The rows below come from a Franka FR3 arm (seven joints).
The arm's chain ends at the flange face. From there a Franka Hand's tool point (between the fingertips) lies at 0.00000 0.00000 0.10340 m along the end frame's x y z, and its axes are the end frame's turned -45 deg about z.
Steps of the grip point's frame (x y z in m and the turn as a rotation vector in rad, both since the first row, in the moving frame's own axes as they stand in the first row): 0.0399, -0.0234, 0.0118, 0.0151, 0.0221, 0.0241; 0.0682, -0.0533, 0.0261, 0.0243, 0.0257, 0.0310; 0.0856, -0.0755, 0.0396, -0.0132, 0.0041, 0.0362; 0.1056, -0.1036, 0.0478, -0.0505, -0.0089, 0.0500; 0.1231, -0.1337, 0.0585, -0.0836, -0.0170, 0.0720; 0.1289, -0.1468, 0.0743, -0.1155, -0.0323, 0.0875
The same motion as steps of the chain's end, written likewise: 0.0111, -0.0420, 0.0118, 0.0263, 0.0049, 0.0241; 0.0104, -0.0823, 0.0262, 0.0354, 0.0010, 0.0310; 0.0059, -0.1146, 0.0396, -0.0064, 0.0122, 0.0362; -0.0015, -0.1523, 0.0479, -0.0420, 0.0294, 0.0500; -0.0121, -0.1891, 0.0589, -0.0711, 0.0471, 0.0720; -0.0182, -0.2060, 0.0750, -0.1045, 0.0588, 0.0875
